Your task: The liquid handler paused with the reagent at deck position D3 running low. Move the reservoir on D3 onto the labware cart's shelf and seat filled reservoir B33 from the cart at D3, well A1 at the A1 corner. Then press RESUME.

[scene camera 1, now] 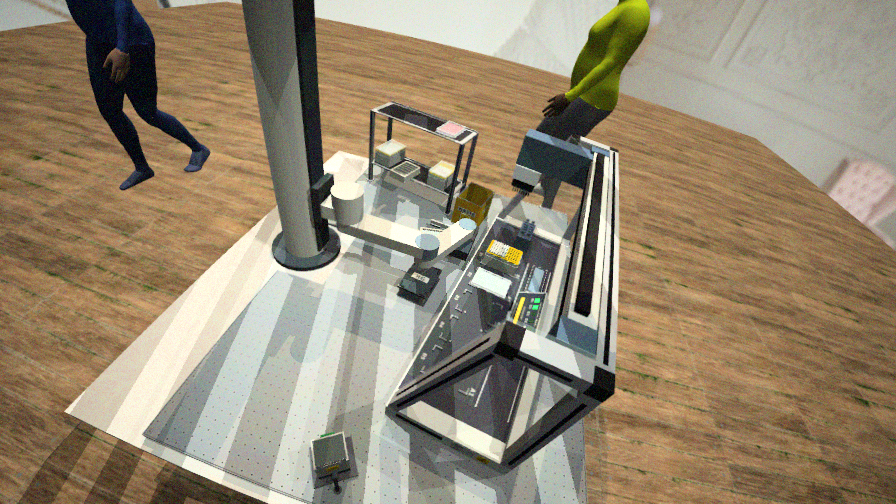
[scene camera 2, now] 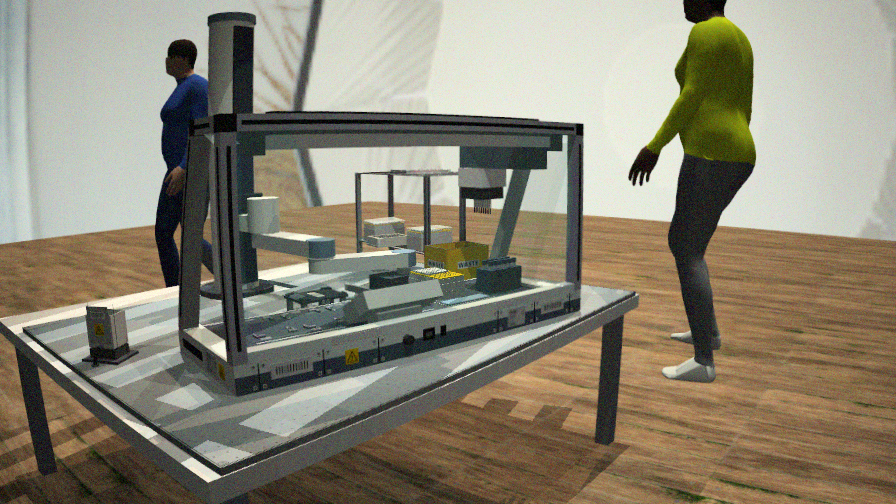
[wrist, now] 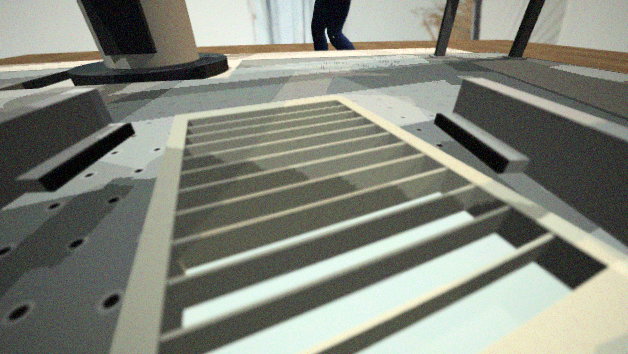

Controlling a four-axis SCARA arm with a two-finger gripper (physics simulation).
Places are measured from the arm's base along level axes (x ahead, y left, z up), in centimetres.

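Where they show: gripper, fingertip midpoint: [scene camera 2: 367,282] [wrist: 286,105]; arm's base, origin of the base link: [scene camera 1: 307,247] [wrist: 159,73].
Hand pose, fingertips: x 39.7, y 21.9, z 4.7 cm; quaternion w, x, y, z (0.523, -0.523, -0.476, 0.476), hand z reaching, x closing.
Things, the pixels of their centre, and the offset from my fingertips. "spot": a spot on its surface instead.
- cream slatted trough, body centre: [wrist: 309,202] [scene camera 1: 434,238] dx +4.6, dy +0.4, dz -1.9 cm
- low slatted reservoir, body centre: [scene camera 2: 388,240] [scene camera 1: 405,171] dx -18.4, dy +28.5, dz +8.1 cm
- labware cart, surface spot: [scene camera 1: 371,145] spot: dx -36.4, dy +31.0, dz +15.3 cm
- control panel, surface spot: [scene camera 1: 529,309] spot: dx +42.6, dy -32.2, dz +8.9 cm
- yellow waste bin, body centre: [scene camera 2: 456,266] [scene camera 1: 472,206] dx +16.0, dy +22.9, dz +3.3 cm
- dark block, body centre: [scene camera 2: 316,302] [scene camera 1: 419,281] dx +5.9, dy -25.6, dz -0.6 cm
- yellow tip rack, body centre: [scene camera 2: 436,283] [scene camera 1: 502,257] dx +32.5, dy -6.8, dz +4.9 cm
- white plate, body centre: [scene camera 1: 491,282] dx +30.2, dy -19.0, dz +2.4 cm
Reservoir B33, a cream slatted trough [wrist: 350,167] with pale liquid in its near channels, lies on the perforated bench. It fills the middle of the wrist view, and part of it shows beside the arm's end in scene camera 1 [scene camera 1: 433,226]. My gripper [scene camera 1: 460,249] [scene camera 2: 388,279] [wrist: 286,105] is open and low, with a finger out to each side of the reservoir and nothing held. A low slatted reservoir [scene camera 1: 406,169] [scene camera 2: 385,240] sits on the shelf of the labware cart [scene camera 1: 371,145] [scene camera 2: 358,213]. The control panel [scene camera 1: 529,309] with green buttons stands on the handler. The D3 label is not readable.
A yellow waste bin [scene camera 1: 473,203] [scene camera 2: 456,257] stands beside the cart. A dark block [scene camera 1: 418,283] lies in front of the handler. The deck holds a yellow tip rack [scene camera 1: 504,252] and a white plate [scene camera 1: 490,282]. The pipetting head [scene camera 1: 526,178] [scene camera 2: 481,181] hangs above. The arm's column [scene camera 1: 275,125] stands behind.
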